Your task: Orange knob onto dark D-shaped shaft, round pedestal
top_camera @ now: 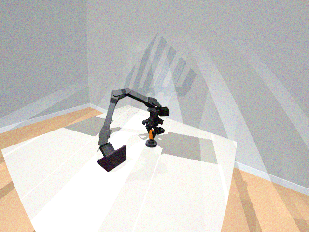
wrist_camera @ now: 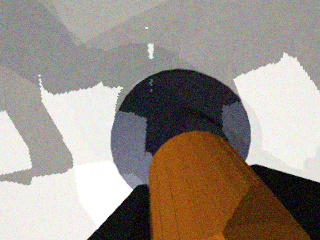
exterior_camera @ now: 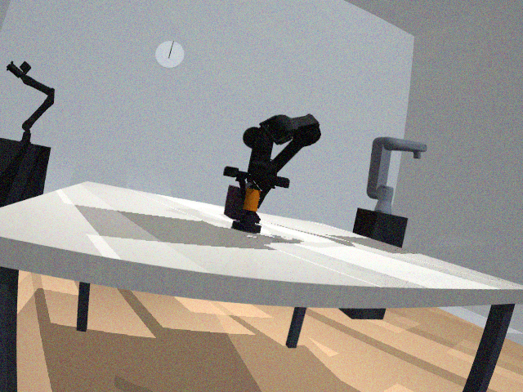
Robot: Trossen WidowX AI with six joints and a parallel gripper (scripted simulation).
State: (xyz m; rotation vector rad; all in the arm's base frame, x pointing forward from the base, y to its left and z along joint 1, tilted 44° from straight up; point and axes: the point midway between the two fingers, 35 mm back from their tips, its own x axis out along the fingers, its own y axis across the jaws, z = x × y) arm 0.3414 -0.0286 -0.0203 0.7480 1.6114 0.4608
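My gripper tip is 2 cm below the orange knob. From my gripper tip the other things lie so: round dark pedestal (4 cm below).
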